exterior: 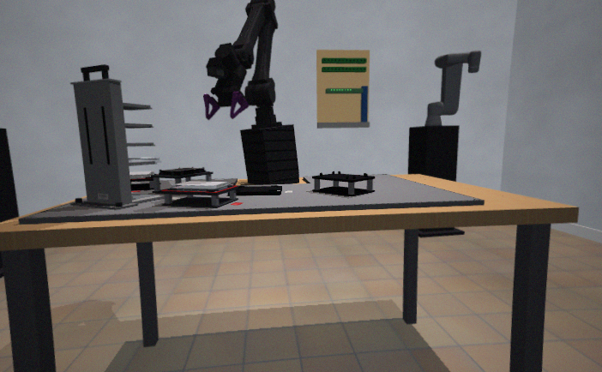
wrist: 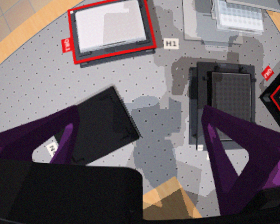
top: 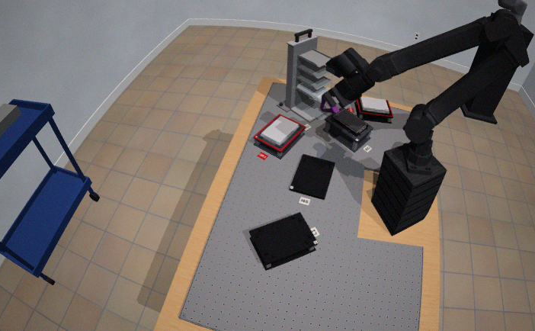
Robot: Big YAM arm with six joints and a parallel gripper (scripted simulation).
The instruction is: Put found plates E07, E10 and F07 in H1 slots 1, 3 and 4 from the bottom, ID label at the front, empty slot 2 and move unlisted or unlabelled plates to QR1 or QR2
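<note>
Right now the dark plate is 180 mm below my hand, 140 mm to the right of it and 90 mm behind it. Also, from my hand: H1 deck label: 250 mm below, 140 mm to the right, 70 mm ahead; then regrip nest: 190 mm below, 140 mm to the right, 90 mm behind; then red-rimmed quarantine nest: 210 mm below, 170 mm ahead, 50 mm to the right.
</note>
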